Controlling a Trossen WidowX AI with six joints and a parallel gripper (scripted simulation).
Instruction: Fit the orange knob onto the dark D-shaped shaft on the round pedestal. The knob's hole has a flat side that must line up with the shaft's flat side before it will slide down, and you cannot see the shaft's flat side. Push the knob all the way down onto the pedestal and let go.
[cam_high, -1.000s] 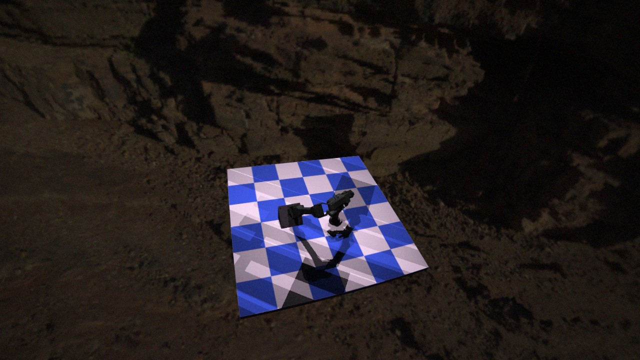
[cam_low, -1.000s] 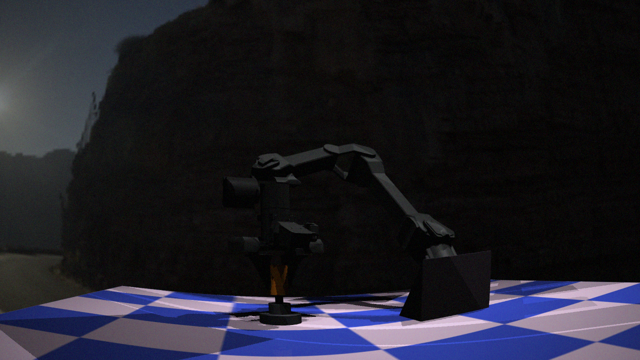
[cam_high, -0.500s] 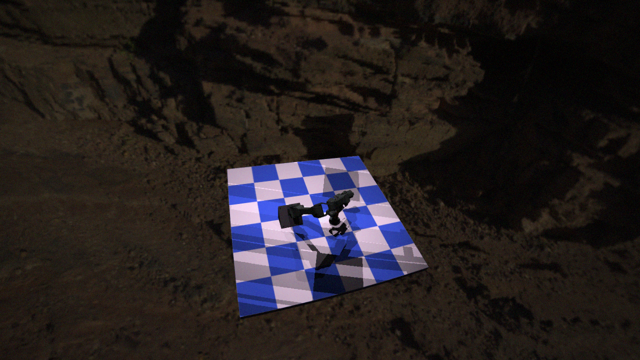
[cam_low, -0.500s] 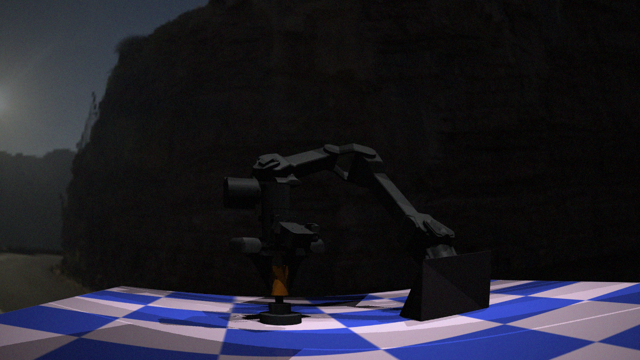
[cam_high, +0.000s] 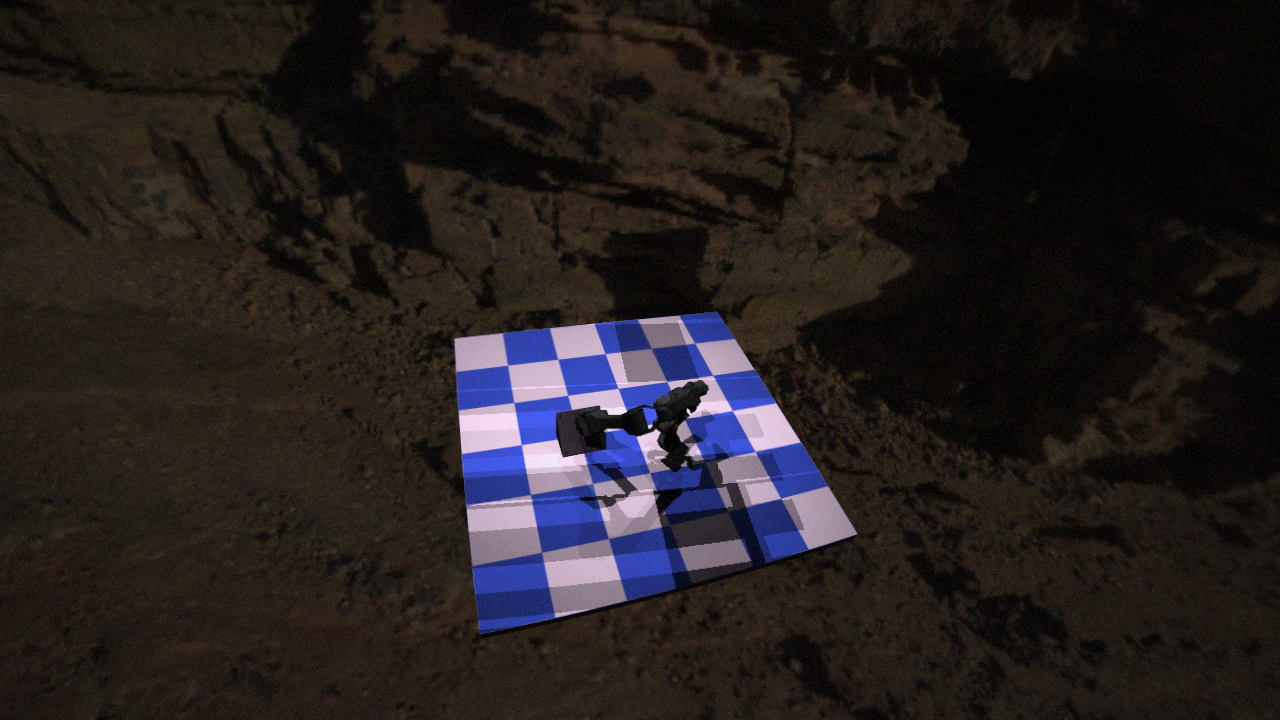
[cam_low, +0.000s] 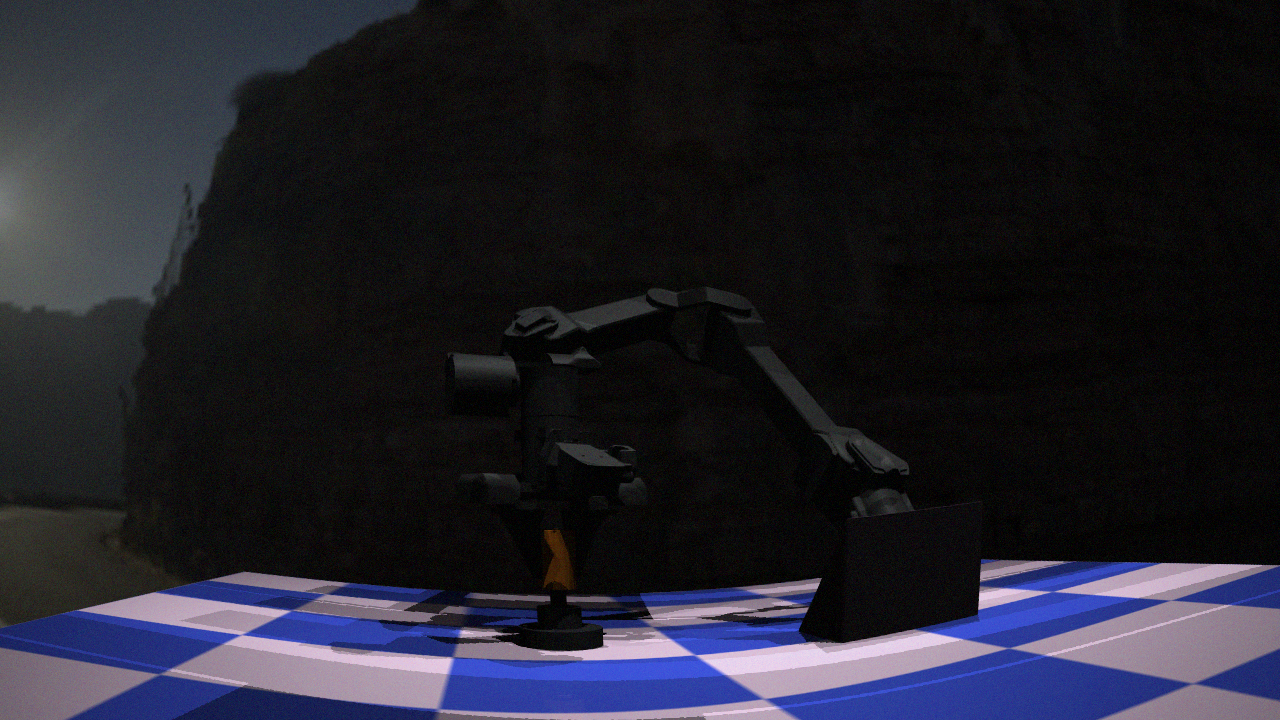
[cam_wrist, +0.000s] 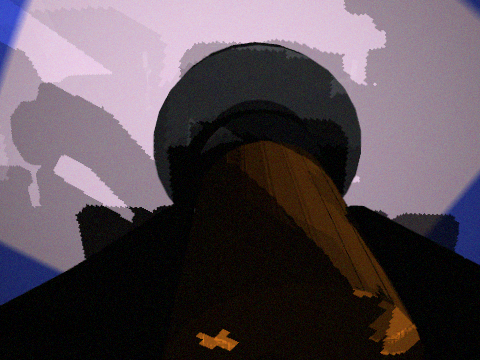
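My gripper tip is now 2 cm below the orange knob. Round my gripper tip: pedestal 4 cm below.
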